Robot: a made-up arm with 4 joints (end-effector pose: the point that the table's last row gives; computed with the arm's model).
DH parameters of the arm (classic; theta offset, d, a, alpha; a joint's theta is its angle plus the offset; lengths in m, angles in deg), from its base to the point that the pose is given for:
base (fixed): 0 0.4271 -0.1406 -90
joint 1: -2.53 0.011 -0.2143 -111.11
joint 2: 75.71 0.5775 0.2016 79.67
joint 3: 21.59 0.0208 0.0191 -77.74
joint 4: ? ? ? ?
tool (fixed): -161.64 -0.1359 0 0
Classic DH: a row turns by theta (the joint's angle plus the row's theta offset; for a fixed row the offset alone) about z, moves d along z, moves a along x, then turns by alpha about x.
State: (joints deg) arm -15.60 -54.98 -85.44 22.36
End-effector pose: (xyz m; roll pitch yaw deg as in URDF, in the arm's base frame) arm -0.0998 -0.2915 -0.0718 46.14 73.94 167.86
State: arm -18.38 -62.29 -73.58 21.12
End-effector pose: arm -0.0638 -0.2724 -0.0545 46.44 63.89 170.24
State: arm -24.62 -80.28 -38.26 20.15
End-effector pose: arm 0.0222 -0.2149 -0.0069 49.64 33.45 172.34
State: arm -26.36 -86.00 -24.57 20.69
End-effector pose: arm 0.0496 -0.1924 0.0070 52.02 21.91 170.64
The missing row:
joint 4: 10.79 -0.1878 -0.0017 140.4
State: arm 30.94 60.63 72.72 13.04
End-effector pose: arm -0.7638 -0.3126 0.2336 73.89 -62.75 -7.27
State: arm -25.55 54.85 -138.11 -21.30
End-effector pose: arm -0.2188 -0.2358 -0.1888 -156.17 75.80 -149.29
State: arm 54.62 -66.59 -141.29 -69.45
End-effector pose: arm -0.5919 -0.2232 0.2364 100.67 -11.00 -76.92
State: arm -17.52 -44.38 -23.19 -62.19
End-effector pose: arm 0.0058 -0.3364 0.0553 67.07 -2.92 -152.21
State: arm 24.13 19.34 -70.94 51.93
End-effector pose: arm -0.5606 -0.2913 0.0637 3.82 52.23 47.87
